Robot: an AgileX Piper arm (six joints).
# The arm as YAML. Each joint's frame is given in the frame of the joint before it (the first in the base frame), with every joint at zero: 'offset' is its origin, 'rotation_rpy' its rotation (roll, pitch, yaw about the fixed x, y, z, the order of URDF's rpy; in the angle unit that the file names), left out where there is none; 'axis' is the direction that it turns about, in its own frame. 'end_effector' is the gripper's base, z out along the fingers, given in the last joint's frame.
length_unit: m
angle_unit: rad
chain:
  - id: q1
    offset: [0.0, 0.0, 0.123]
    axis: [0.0, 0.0, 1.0]
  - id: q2
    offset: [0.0, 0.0, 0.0]
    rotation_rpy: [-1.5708, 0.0, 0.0]
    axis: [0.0, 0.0, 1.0]
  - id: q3
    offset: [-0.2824, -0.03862, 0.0]
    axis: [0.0, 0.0, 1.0]
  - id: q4
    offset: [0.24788, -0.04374, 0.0]
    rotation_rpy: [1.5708, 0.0, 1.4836]
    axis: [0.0, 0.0, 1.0]
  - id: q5
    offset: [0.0, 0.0, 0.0]
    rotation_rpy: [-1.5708, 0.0, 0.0]
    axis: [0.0, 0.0, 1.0]
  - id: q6
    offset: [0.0, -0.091, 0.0]
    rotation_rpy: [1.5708, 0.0, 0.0]
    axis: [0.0, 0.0, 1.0]
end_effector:
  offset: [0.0, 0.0, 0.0]
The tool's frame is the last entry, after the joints.
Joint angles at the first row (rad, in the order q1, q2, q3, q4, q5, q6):
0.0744 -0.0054 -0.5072 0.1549 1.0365 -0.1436
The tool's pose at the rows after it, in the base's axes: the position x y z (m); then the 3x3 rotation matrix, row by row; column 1 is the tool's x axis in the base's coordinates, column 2 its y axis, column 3 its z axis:
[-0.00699 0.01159 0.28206], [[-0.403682 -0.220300 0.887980], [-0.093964 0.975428 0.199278], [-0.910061 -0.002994 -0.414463]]
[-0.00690 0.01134 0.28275], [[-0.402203 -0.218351 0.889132], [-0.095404 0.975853 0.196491], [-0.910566 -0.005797 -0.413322]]
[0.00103 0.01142 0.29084], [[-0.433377 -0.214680 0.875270], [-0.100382 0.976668 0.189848], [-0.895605 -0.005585 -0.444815]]
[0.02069 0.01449 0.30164], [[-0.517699 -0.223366 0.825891], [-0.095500 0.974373 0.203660], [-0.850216 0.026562 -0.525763]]
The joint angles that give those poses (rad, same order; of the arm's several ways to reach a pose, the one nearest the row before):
0.0744 -0.0054 -0.5072 0.1548 1.0365 -0.1436
0.0744 -0.0037 -0.5094 0.1516 1.0354 -0.1437
0.0744 0.0628 -0.5368 0.1454 1.0307 -0.1437
0.0741 0.2019 -0.5794 0.1663 1.0308 -0.1436

